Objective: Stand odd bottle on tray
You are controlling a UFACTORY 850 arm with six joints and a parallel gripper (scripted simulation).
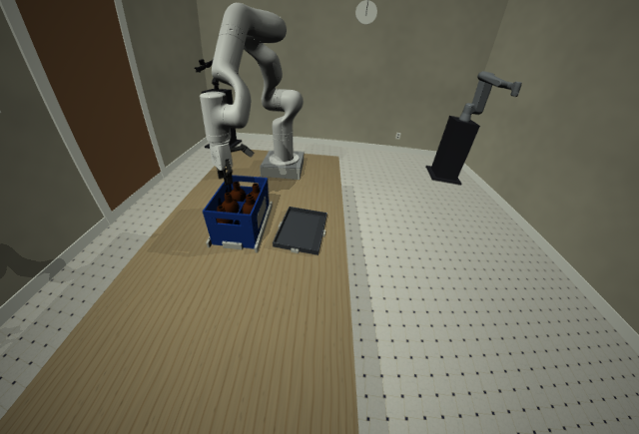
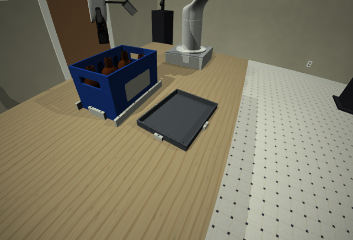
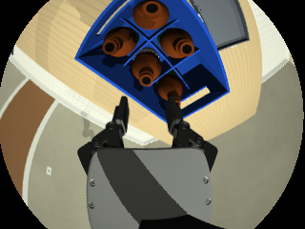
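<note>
Right now my hand is 16 cm above the blue crate, 5 cm to the right of it and 1 cm past it. Round my hand: dark grey tray 31 cm to the left, 23 cm below, 5 cm behind; then bottle 16 cm below, 9 cm to the left, 2 cm behind.
</note>
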